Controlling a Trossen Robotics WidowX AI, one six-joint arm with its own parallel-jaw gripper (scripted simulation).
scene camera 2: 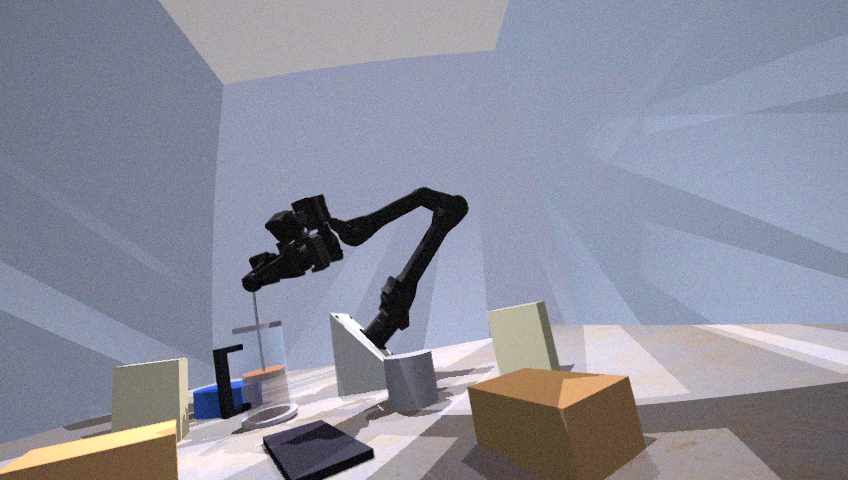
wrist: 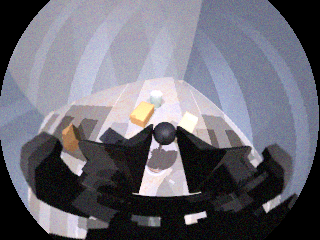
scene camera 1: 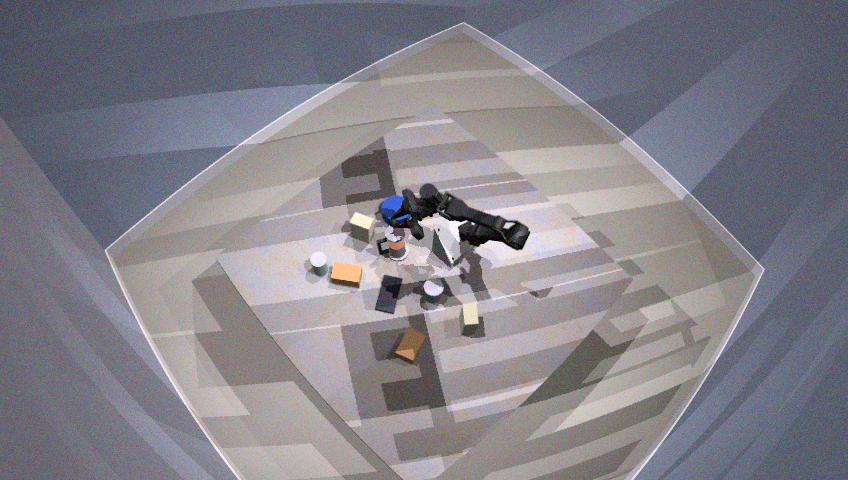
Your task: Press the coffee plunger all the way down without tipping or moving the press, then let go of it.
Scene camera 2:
my gripper
coffee press
grey cylinder
blue cylinder
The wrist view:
my gripper
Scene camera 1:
my gripper
coffee press
